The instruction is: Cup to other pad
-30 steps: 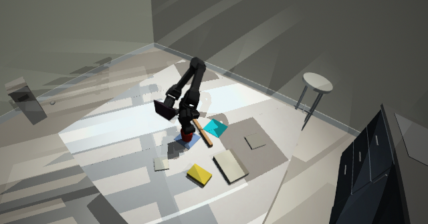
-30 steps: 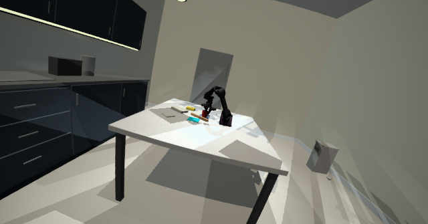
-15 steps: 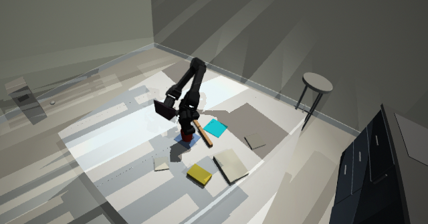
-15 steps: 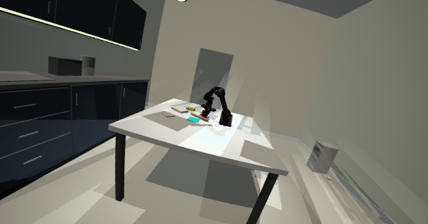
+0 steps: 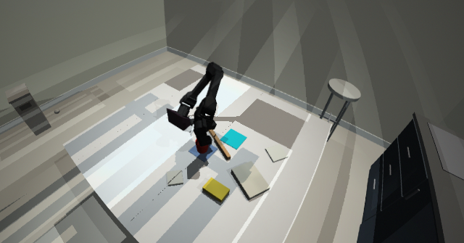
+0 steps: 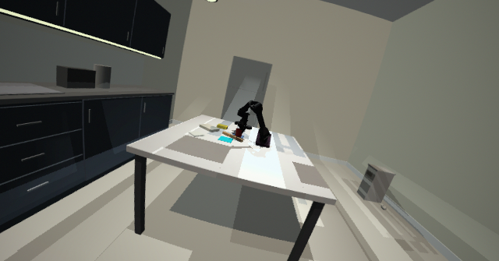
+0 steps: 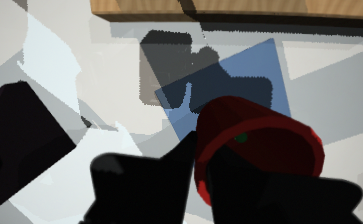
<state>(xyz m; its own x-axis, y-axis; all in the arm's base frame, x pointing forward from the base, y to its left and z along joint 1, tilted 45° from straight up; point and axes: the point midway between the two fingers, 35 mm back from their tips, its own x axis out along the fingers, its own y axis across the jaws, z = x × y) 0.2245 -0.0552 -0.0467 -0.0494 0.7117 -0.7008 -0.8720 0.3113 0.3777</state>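
My gripper tip is now 3 cm short of the green marble, 3 cm to the left of it and 2 cm above it. The rest, counted from my gripper tip: blue pad 3 cm ahead, 1 cm to the right, 5 cm below; then red cup 3 cm ahead, 2 cm to the right; then wooden bar 7 cm ahead, 8 cm to the left, 4 cm below.
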